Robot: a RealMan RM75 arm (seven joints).
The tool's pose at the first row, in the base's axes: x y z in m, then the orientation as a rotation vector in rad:
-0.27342, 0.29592, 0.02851, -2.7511, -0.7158, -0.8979
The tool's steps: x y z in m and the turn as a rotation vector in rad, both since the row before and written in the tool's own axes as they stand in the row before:
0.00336, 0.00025, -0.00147, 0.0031, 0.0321, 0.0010
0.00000, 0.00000, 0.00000, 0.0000, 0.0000, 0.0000
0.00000, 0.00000, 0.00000, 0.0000, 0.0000, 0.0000
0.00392, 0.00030, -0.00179, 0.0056, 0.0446, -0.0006
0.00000, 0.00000, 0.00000, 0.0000, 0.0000, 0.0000
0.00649, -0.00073, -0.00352, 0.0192, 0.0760, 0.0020
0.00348, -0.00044, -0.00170, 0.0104, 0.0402, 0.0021
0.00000, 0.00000, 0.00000, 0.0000, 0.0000, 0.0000
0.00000, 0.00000, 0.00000, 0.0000, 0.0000, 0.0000
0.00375, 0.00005, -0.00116, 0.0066, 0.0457, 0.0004
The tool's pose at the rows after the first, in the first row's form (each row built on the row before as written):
-0.27168, 0.29659, 0.03168, -2.7276, -0.7096, -0.9377
-0.27168, 0.29659, 0.03168, -2.7276, -0.7096, -0.9377
-0.27168, 0.29659, 0.03168, -2.7276, -0.7096, -0.9377
-0.26979, 0.29728, 0.03550, -2.6928, -0.7040, -0.9918
-0.26979, 0.29728, 0.03550, -2.6928, -0.7040, -0.9918
-0.26782, 0.29915, 0.04240, -2.6235, -0.6925, -1.0750
-0.26690, 0.30008, 0.04607, -2.5858, -0.6848, -1.1173
-0.26690, 0.30008, 0.04607, -2.5858, -0.6848, -1.1173
-0.26690, 0.30008, 0.04607, -2.5858, -0.6848, -1.1173
-0.26535, 0.30079, 0.04961, -2.5464, -0.6765, -1.1682

